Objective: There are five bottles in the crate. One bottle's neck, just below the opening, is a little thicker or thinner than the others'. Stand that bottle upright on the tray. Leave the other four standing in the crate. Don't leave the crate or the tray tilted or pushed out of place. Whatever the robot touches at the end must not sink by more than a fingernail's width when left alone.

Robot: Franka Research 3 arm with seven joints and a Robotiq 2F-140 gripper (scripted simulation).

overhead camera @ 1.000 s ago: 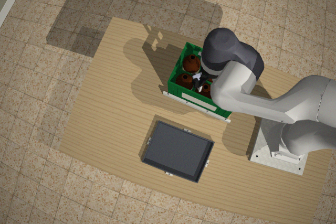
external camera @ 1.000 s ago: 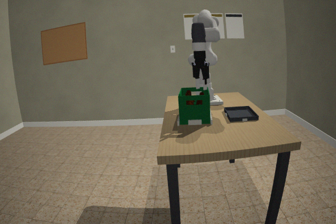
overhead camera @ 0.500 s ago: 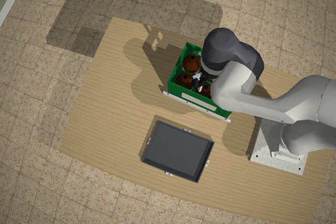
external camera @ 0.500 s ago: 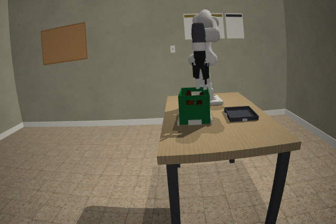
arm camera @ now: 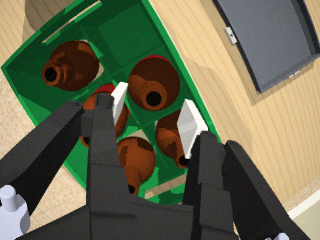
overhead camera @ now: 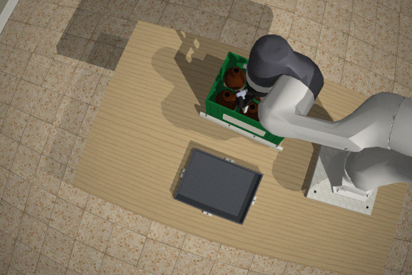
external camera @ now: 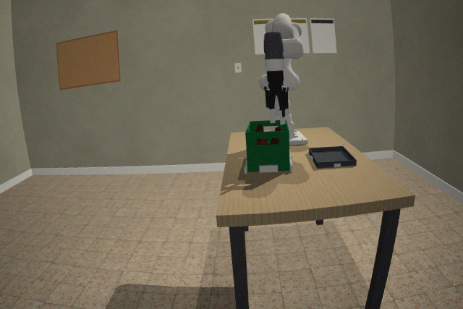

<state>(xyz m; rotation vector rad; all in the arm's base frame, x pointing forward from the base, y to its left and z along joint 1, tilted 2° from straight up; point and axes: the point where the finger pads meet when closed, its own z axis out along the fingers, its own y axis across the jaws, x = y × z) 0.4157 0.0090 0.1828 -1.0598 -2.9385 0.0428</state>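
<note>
Now: the glass bottle 130 mm below my hand. From my hand the other things lie so: green crate 10 mm ahead, 50 mm to the right, 130 mm below; then dark grey tray 30 mm behind, 260 mm to the left, 200 mm below.
</note>
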